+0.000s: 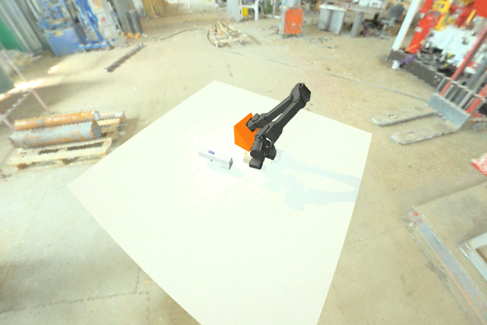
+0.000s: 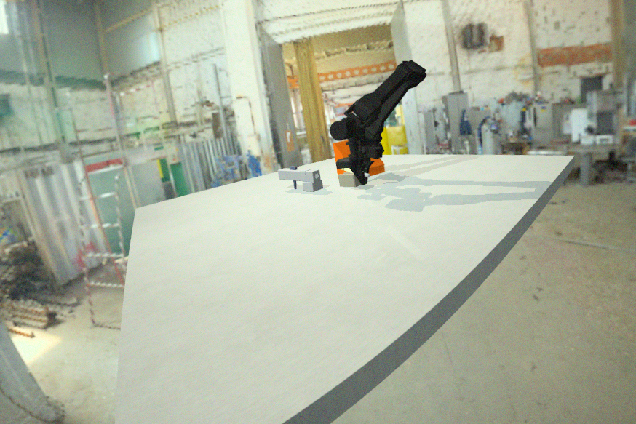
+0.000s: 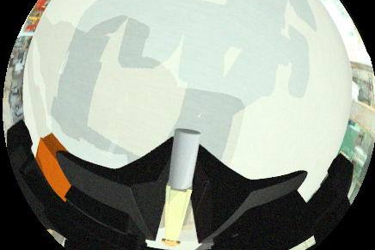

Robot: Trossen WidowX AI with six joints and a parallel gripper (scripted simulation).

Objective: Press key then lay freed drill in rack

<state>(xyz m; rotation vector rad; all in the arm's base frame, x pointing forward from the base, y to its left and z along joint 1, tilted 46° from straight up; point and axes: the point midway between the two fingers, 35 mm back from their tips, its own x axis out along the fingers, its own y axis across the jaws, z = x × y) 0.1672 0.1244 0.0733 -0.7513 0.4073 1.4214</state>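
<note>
My gripper tip is 40 mm to the left of the drill, 40 mm below it and 10 mm short of it. Round my gripper tip: blue key (230 mm to the right, 110 mm ahead, 50 mm above); grey-tan block (60 mm to the right, 20 mm above, 10 mm ahead); grey fixture (210 mm to the right, 110 mm ahead, 40 mm above).
</note>
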